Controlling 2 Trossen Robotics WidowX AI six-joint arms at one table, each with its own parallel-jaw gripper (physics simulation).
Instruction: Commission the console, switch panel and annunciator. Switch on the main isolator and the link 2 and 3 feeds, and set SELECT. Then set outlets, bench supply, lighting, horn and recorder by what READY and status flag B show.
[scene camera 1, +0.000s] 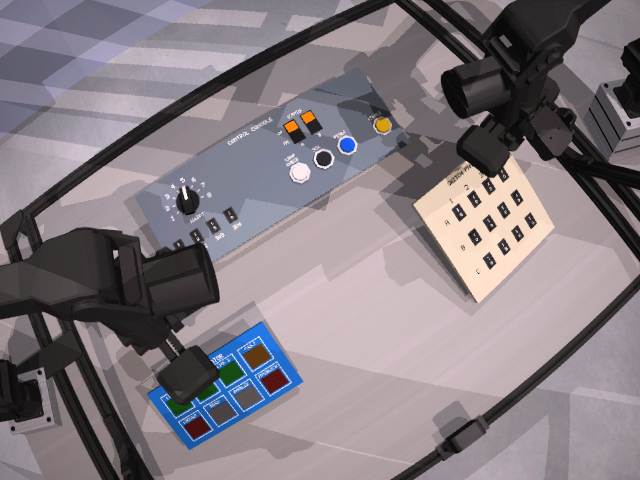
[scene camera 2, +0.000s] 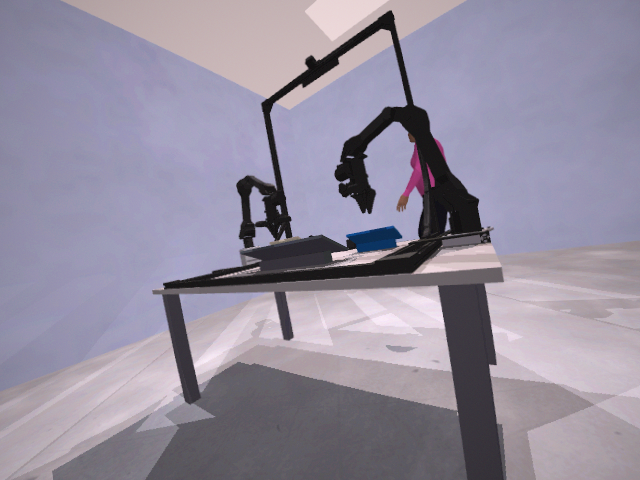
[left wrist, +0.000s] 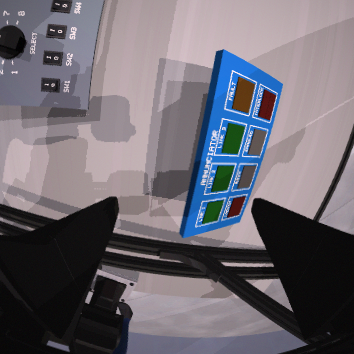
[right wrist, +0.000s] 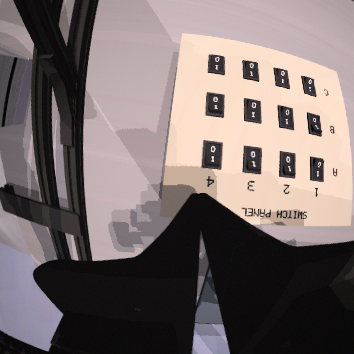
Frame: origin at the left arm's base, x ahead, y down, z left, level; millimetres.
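Where they show: left gripper, between the fingertips: (scene camera 1: 173, 345) (scene camera 2: 367, 213) (left wrist: 185, 204); right gripper, between the fingertips: (scene camera 1: 502, 148) (scene camera 2: 275, 238) (right wrist: 197, 199); left arm's base, origin of its link: (scene camera 1: 26, 401) (scene camera 2: 467, 231) (left wrist: 109, 286); right arm's base, origin of its link: (scene camera 1: 634, 101) (scene camera 2: 249, 248).
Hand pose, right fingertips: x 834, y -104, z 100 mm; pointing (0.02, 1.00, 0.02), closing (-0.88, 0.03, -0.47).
Things, the pixels of their centre, and the offset from my right fingertips. "*": a spot on its surface instead.
- SELECT knob, middle of its body: (scene camera 1: 187, 200) (left wrist: 4, 39) dz +108, dx -449, dy +49 mm
- beige switch panel, middle of its body: (right wrist: 257, 135) (scene camera 1: 479, 217) dz -53, dx -52, dy +87 mm
- blue annunciator, middle of its body: (left wrist: 220, 151) (scene camera 1: 223, 384) (scene camera 2: 373, 241) dz -160, dx -479, dy +98 mm
- READY, a spot on its surface: (left wrist: 244, 177) * dz -198, dx -492, dy +82 mm
The grey control console (scene camera 1: 248, 170) (scene camera 2: 294, 248) (left wrist: 75, 60) has a SELECT knob (scene camera 1: 187, 199) (left wrist: 11, 42) with its white pointer near 5, and two status flags (scene camera 1: 294, 131) (scene camera 1: 311, 121) with orange upper halves. The beige switch panel (scene camera 1: 444, 227) (right wrist: 195, 130) bears rows of black rockers; their positions are hard to read. The blue annunciator (scene camera 1: 289, 366) (scene camera 2: 373, 236) (left wrist: 200, 172) shows dark green, amber, red and grey windows; READY (left wrist: 244, 177) is grey. My left gripper (scene camera 1: 187, 376) (scene camera 2: 366, 210) (left wrist: 185, 204) is open and empty above the annunciator. My right gripper (scene camera 1: 484, 149) (right wrist: 197, 199) is shut and empty over the switch panel's column 4 edge.
White (scene camera 1: 299, 172), black (scene camera 1: 323, 158), blue (scene camera 1: 347, 145) and yellow (scene camera 1: 382, 125) buttons are on the console. Four-sided black frame rails (scene camera 1: 206, 93) (right wrist: 42, 125) edge the table. My left arm hides part of the console's SW1 corner in scene camera 1. A person in pink (scene camera 2: 439, 155) stands behind the table.
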